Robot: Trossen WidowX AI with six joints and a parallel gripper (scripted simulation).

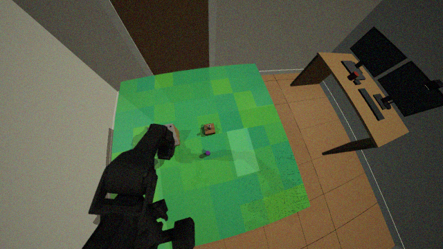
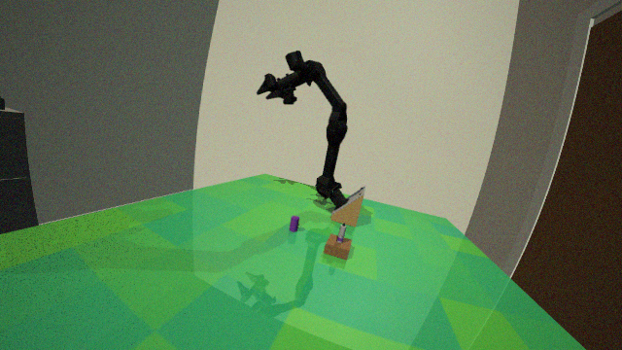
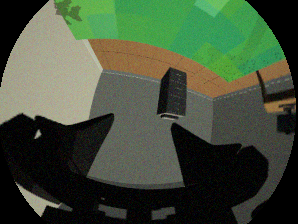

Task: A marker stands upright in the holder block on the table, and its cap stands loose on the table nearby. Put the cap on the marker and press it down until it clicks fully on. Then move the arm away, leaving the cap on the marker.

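Now: the purple marker cap 12 cm ahead of my gripper tip, 30 cm to the left of it and 44 cm below it.
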